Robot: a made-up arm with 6 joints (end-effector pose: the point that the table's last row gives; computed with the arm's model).
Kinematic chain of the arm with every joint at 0, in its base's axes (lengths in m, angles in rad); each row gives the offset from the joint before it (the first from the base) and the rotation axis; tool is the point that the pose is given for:
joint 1: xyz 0 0 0.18 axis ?
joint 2: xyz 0 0.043 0 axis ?
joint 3: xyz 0 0 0.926 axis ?
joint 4: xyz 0 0 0.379 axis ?
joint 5: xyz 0 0 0 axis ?
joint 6: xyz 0 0 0.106 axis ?
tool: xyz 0 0 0
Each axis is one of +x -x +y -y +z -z.
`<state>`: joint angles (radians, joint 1 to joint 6).
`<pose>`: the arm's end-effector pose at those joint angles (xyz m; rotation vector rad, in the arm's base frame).
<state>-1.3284 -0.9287 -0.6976 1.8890 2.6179 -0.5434</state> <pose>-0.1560 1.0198 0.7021 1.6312 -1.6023 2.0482</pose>
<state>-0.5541 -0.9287 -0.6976 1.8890 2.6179 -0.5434</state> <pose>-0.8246 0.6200 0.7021 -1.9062 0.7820 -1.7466</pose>
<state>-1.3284 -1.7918 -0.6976 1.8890 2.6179 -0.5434</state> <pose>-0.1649 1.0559 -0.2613 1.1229 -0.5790 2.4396</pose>
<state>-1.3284 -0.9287 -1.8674 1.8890 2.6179 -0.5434</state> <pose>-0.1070 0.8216 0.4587 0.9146 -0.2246 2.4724</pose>
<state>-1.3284 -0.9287 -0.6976 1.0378 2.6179 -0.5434</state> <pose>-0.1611 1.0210 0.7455 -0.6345 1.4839 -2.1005</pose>
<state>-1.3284 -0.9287 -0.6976 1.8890 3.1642 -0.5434</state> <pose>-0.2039 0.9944 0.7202 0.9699 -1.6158 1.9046</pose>
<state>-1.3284 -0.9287 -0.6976 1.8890 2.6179 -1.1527</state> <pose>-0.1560 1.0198 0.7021 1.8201 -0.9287 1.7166</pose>
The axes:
joint 1: +z
joint 2: +y
joint 3: +y
joint 4: +z
joint 5: +y
joint 6: +z

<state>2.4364 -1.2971 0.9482 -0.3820 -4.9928 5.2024</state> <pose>0.7143 -0.6146 0.8463 -1.0078 0.1157 0.9739</pose>
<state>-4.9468 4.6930 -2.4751 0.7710 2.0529 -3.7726</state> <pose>-0.2688 -0.6588 -0.0906 -1.2980 -1.7927 1.6802</pose>
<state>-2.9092 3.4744 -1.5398 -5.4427 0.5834 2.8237</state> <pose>-0.0973 -0.1119 -0.8979 -0.0252 -2.4118 0.8152</pose>
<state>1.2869 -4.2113 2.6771 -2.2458 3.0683 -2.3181</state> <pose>0.1155 0.5277 -0.2597 -1.0495 1.3731 0.8681</pose>
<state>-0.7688 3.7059 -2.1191 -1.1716 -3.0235 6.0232</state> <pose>-0.1213 0.1932 -0.6020 -1.1792 -0.9419 0.0306</pose>
